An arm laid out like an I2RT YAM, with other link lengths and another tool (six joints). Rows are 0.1 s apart.
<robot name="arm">
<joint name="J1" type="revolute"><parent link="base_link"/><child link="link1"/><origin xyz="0 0 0.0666" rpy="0 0 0"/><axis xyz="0 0 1"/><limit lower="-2.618" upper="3.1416"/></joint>
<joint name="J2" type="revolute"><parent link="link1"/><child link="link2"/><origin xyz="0.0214 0.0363 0.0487" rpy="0 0 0"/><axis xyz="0 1 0"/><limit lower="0" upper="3.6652"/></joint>
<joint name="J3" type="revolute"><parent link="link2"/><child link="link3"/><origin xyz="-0.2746 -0.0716 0" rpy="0 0 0"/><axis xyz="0 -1 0"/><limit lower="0" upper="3.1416"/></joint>
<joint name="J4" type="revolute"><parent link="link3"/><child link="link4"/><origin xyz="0.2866 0.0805 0.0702" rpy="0 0 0"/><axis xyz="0 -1 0"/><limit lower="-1.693" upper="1.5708"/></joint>
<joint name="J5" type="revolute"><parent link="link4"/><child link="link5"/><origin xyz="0.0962 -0.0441 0.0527" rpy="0 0 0"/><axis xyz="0 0 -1"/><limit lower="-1.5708" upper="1.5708"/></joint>
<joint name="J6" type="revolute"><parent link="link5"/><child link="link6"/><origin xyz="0.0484 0 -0.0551" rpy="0 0 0"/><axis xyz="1 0 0"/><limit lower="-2.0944" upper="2.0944"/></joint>
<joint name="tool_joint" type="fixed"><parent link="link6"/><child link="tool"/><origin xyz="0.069 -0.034 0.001" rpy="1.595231 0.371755 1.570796"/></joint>
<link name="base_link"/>
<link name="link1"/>
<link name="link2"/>
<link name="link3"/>
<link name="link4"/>
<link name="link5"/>
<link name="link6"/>
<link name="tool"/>
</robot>
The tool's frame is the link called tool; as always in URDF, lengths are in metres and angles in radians.
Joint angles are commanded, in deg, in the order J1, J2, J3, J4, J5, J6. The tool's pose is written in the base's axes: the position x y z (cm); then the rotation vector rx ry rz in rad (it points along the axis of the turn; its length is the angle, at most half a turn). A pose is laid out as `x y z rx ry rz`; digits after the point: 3 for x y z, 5 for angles.
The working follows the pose.
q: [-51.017 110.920 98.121 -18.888 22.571 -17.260]
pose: 30.925 -49.923 28.313 1.79713 1.12717 -0.42837
Where each joint sits with the arm in this pose, in the base's axes (m; each line is computed from the numbers above, not from the rounded line before):
J1: 0.0000 0.0000 0.0666
J2: 0.0417 0.0062 0.1153
J3: 0.0477 -0.1151 0.3718
J4: 0.2959 -0.2938 0.3768
J5: 0.3305 -0.4066 0.3711
J6: 0.3218 -0.4254 0.3007
the tool: 0.3093 -0.4992 0.2831

